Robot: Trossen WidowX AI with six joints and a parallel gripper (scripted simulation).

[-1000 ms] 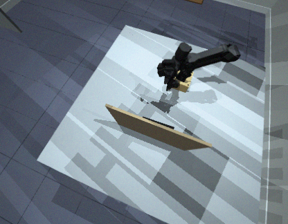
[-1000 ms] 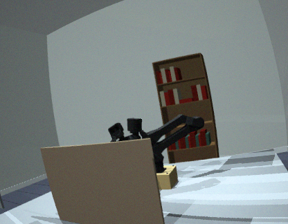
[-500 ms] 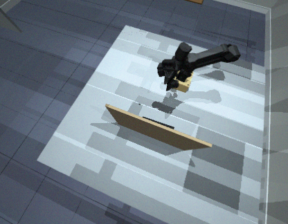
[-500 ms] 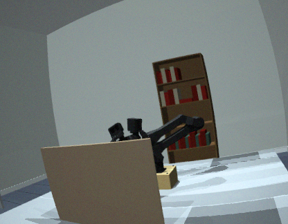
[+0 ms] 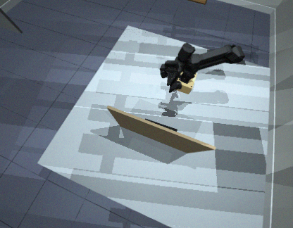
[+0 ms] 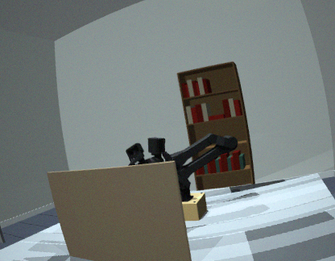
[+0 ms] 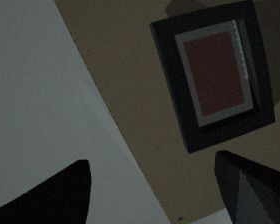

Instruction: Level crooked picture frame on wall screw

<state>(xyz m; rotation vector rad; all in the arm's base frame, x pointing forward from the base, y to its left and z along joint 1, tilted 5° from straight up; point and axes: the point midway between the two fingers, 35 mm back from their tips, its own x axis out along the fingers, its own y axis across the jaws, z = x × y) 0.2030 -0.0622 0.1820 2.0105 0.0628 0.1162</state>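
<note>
Right now my gripper tip is 19 cm short of the picture frame, 5 cm to the right of it and 9 cm above it. Round my gripper tip: tan wall panel (21 cm ahead, 4 cm to the left, 10 cm below).
</note>
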